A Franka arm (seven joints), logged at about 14 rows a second.
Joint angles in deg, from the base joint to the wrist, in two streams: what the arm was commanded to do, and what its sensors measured. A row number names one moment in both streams.
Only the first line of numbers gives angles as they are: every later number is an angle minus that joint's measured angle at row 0.
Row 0, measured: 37.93 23.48 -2.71 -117.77 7.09 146.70 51.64
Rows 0 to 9, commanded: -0.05 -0.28 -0.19 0.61 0.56 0.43 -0.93; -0.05 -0.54 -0.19 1.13 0.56 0.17 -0.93; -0.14 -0.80 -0.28 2.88 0.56 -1.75 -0.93; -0.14 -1.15 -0.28 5.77 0.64 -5.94 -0.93; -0.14 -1.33 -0.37 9.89 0.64 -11.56 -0.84; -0.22 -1.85 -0.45 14.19 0.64 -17.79 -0.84; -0.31 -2.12 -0.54 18.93 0.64 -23.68 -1.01; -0.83 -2.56 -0.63 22.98 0.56 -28.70 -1.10; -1.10 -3.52 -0.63 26.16 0.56 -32.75 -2.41; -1.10 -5.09 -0.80 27.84 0.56 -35.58 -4.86
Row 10, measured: -0.53 -3.81 -0.59 22.56 0.00 -28.94 -1.28
